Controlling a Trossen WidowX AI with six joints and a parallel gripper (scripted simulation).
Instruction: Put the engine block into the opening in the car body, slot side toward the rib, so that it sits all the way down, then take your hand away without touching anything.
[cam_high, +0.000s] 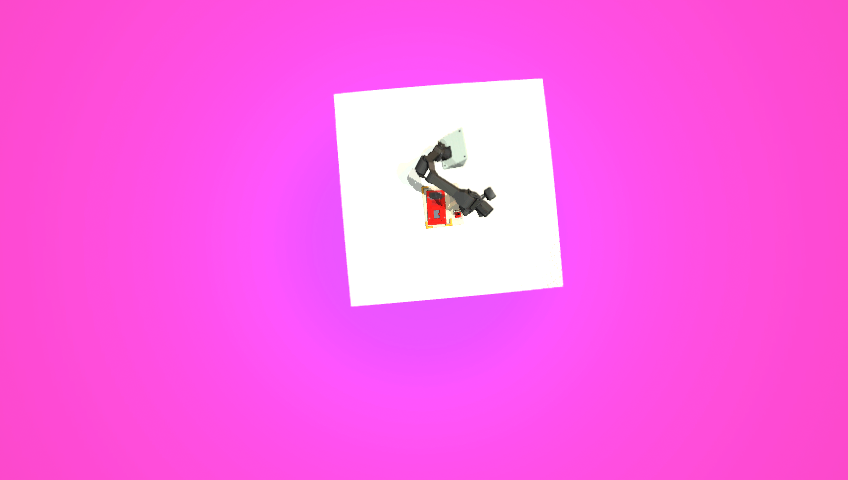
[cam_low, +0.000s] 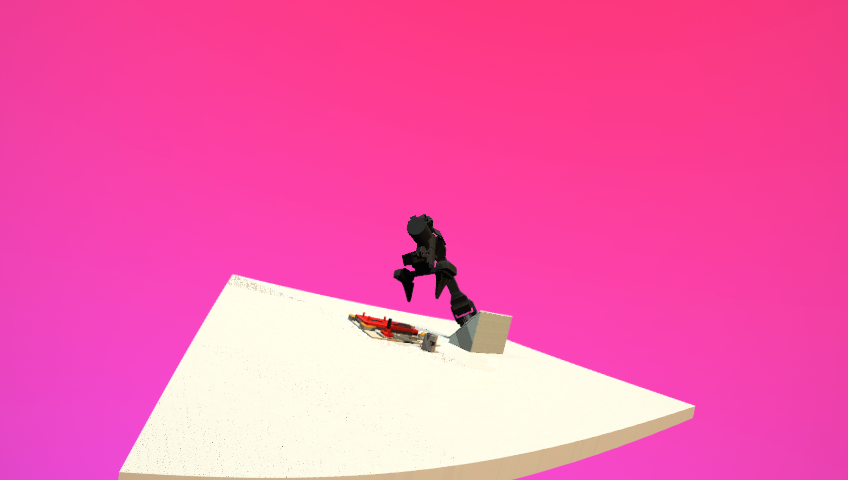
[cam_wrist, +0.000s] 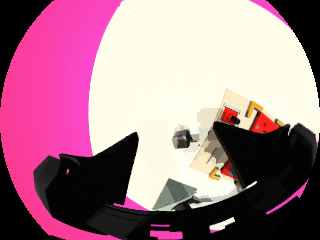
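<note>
The grey engine block is 7 cm behind my gripper tip and 12 cm below it.
</note>
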